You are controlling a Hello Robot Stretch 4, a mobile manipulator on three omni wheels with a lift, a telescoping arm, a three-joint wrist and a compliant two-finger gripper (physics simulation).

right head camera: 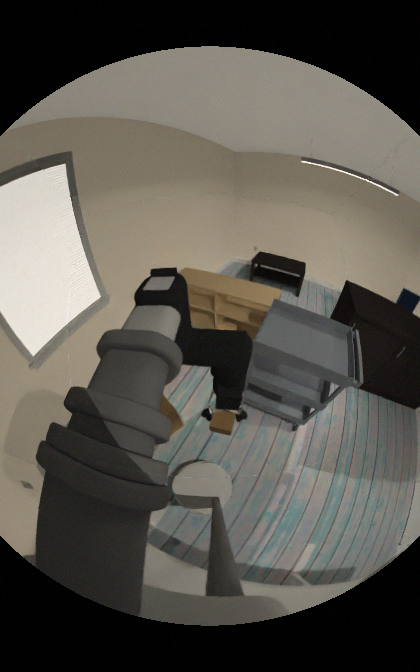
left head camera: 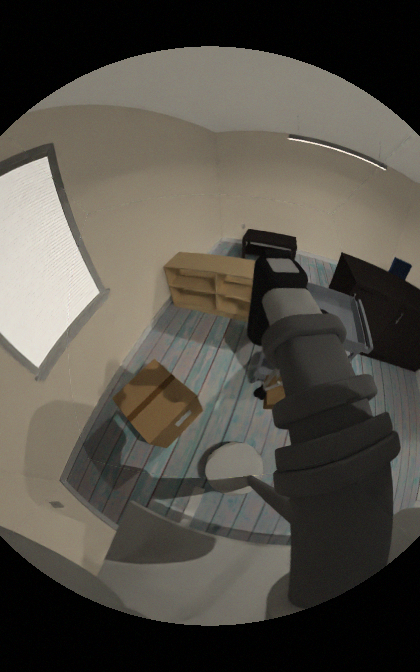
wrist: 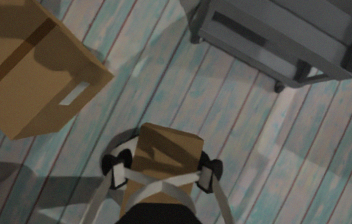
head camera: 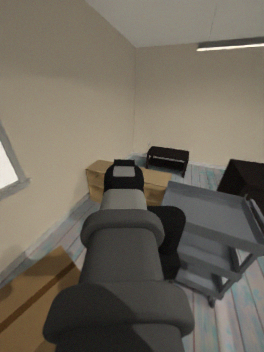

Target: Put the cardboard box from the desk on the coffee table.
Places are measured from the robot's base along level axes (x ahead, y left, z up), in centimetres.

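Pixels of known places: gripper, fingertip midpoint: (wrist: 163, 162).
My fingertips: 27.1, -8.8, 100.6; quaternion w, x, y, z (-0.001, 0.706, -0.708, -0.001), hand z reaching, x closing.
Note:
Behind a point stands the place of what it marks, as x, y, z.
A small brown cardboard box (left head camera: 274, 398) (right head camera: 221, 426) (wrist: 169, 147) @[29.7, -9.3, 105.5] is held between the fingers of my gripper (right head camera: 224, 414) (wrist: 163, 162) @[27.1, -8.8, 100.6], with a finger pad on each side of it. The gripper hangs above the wooden floor, close in to the robot. The arm hides part of it in the left head view. A low dark table (head camera: 168, 152) @[300.7, -99.6, 42.3] (left head camera: 270, 237) (right head camera: 278, 261), which looks like the coffee table, stands far off near the room's back corner, well apart from the gripper. The desk does not show in the current views.
A grey three-tier cart (head camera: 210, 212) @[81.7, -65.9, 76.7] (right head camera: 305, 335) stands ahead to the right. A low tan shelf (head camera: 100, 166) @[195.1, 38.1, 58.3] (left head camera: 210, 262) (right head camera: 230, 284) stands before the dark table. A large cardboard box (head camera: 35, 290) @[50.7, 59.7, 37.9] (left head camera: 150, 400) (wrist: 40, 75) @[44.6, 42.7, 37.9] lies on the floor at left. A dark cabinet (left head camera: 380, 315) (right head camera: 380, 345) is at right.

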